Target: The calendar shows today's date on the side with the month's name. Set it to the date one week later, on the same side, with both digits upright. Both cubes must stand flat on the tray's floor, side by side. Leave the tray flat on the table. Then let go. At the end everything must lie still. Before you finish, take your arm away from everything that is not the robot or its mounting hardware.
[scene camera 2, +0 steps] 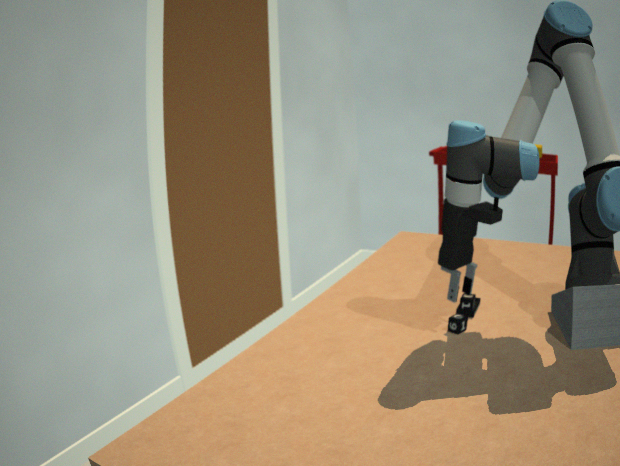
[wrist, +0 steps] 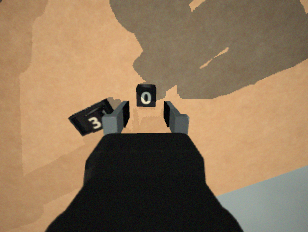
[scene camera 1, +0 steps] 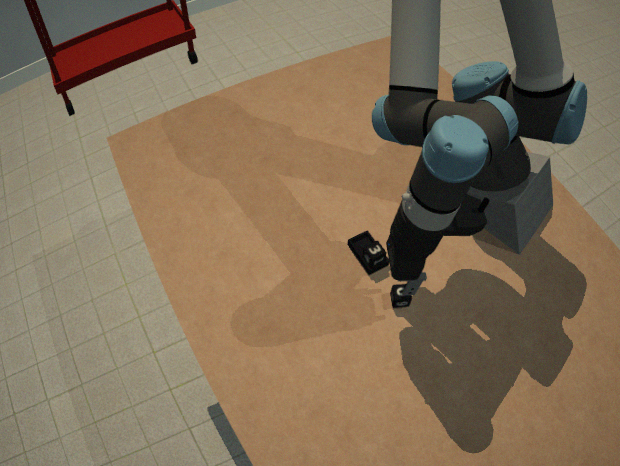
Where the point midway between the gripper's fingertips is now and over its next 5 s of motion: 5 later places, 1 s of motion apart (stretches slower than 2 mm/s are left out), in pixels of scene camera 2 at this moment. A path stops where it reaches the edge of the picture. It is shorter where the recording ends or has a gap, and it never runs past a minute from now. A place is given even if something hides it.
The gripper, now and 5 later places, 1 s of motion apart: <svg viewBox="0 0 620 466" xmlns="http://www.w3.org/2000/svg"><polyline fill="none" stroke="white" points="459,296 458,295 459,294 456,294 458,295 457,313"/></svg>
